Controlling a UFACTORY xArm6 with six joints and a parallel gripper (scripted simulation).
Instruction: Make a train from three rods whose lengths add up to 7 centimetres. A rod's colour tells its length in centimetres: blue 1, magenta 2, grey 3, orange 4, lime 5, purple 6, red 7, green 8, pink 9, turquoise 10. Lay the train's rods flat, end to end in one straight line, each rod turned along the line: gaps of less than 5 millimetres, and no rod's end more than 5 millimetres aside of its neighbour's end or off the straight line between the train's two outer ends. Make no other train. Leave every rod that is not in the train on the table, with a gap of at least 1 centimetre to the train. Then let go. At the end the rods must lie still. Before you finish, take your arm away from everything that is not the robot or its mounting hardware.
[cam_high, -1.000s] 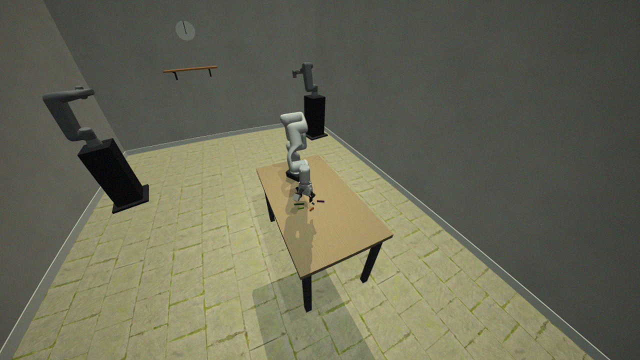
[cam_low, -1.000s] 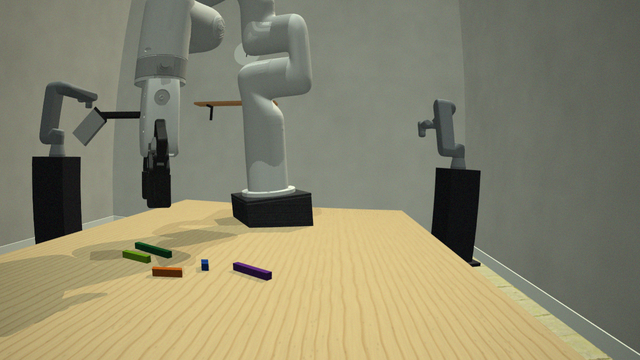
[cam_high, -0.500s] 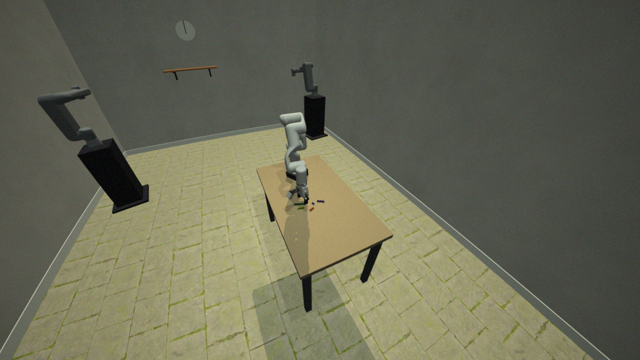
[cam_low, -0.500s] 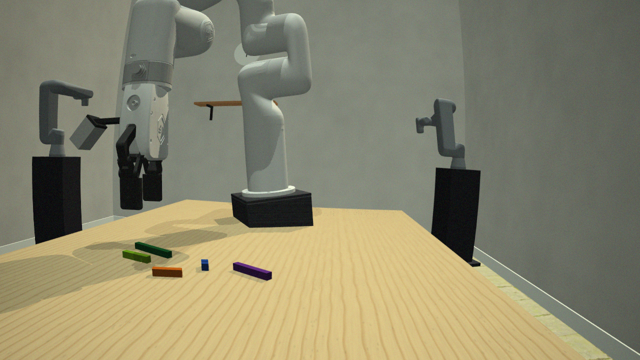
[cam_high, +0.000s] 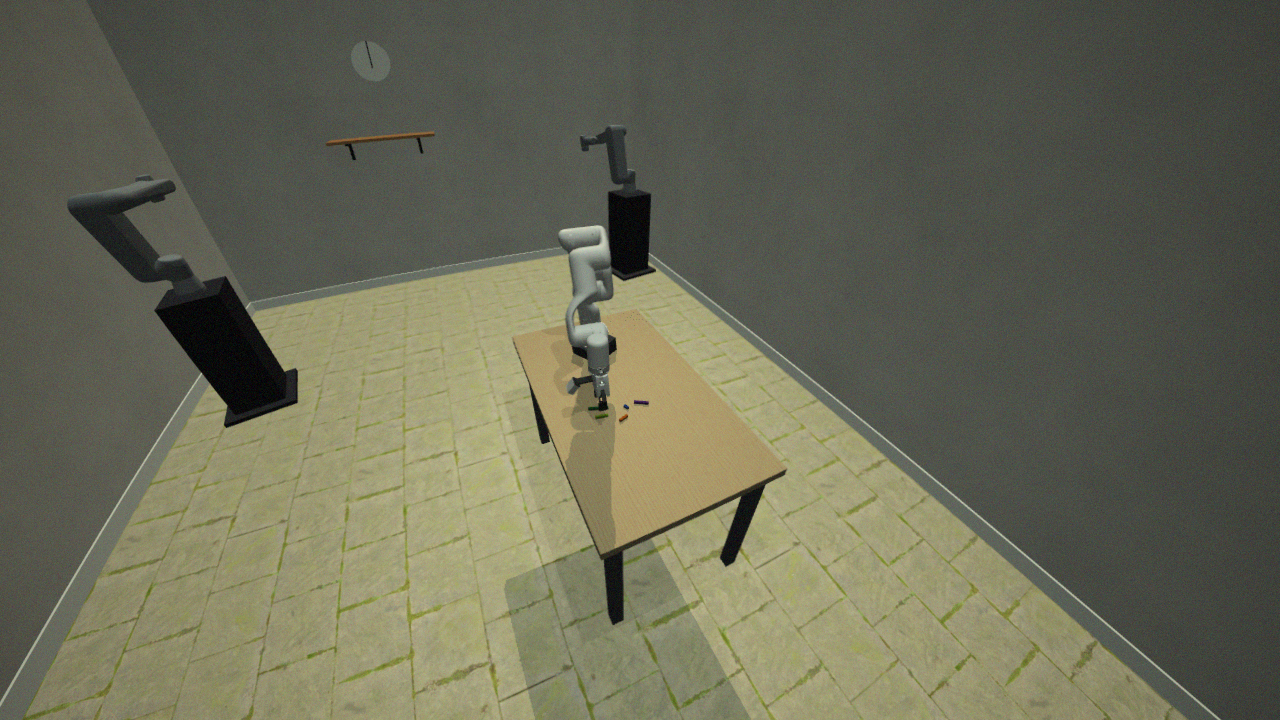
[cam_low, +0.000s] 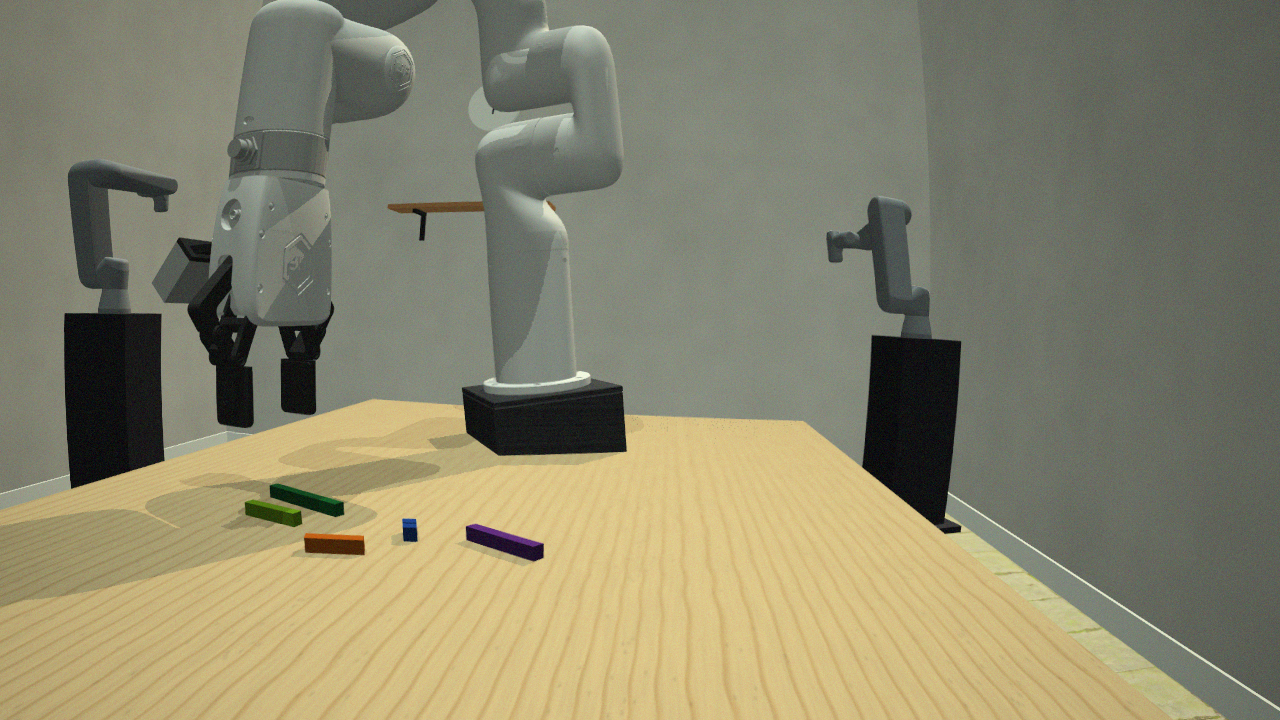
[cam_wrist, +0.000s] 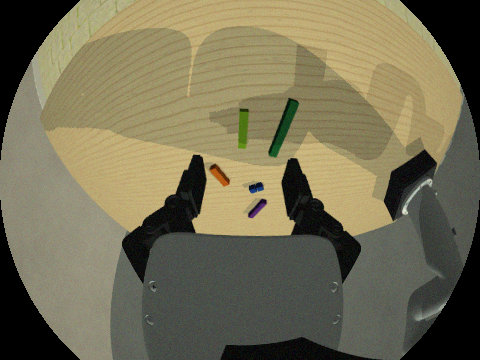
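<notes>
Right now the lime rod is 80 mm below my hand. Also, from my hand: orange rod (60 mm ahead, 60 mm to the left, 80 mm below); then purple rod (30 mm ahead, 170 mm to the left, 80 mm below); then green rod (40 mm behind, 10 mm to the left, 80 mm below).
</notes>
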